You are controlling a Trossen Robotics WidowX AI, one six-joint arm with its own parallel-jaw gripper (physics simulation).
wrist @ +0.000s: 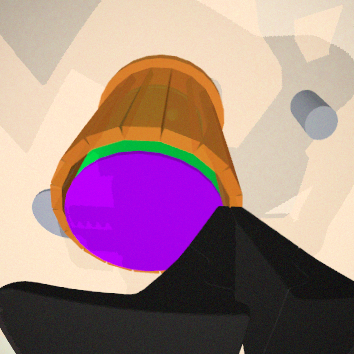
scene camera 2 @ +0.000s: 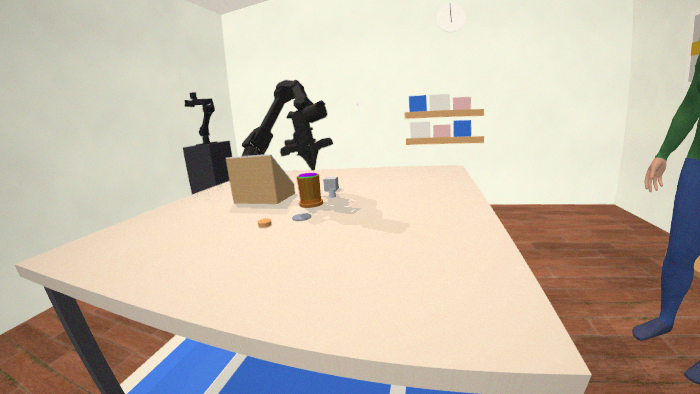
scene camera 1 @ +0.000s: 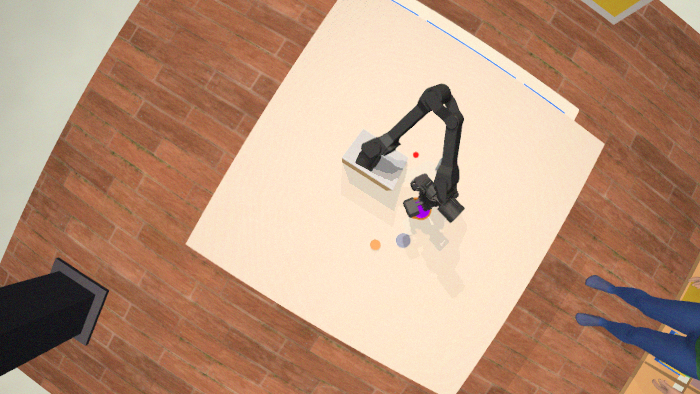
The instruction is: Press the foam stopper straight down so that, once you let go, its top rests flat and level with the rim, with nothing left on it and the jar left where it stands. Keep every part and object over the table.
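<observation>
The orange-brown jar (scene camera 2: 310,192) (wrist: 145,107) stands upright on the table. The foam stopper (scene camera 1: 422,213) (scene camera 2: 308,175) (wrist: 140,210) sits in its mouth with a round purple top. A green band shows between the purple and the rim on the side facing the wrist camera, and a thin green edge in scene camera 2. The top looks slightly proud of the rim; any tilt is hard to tell. My gripper (scene camera 2: 313,168) (wrist: 227,218) is shut and empty. Its tips are just above the jar, overlapping the stopper's edge in the wrist view; contact is not visible.
A wedge-shaped block (scene camera 1: 366,175) (scene camera 2: 250,181) stands under the arm's base. A grey disc (scene camera 1: 403,240) (scene camera 2: 301,217) and an orange disc (scene camera 1: 375,245) (scene camera 2: 264,223) lie near the jar. A grey block (scene camera 2: 331,183) stands beside it. The wrist view shows a grey cylinder (wrist: 321,122).
</observation>
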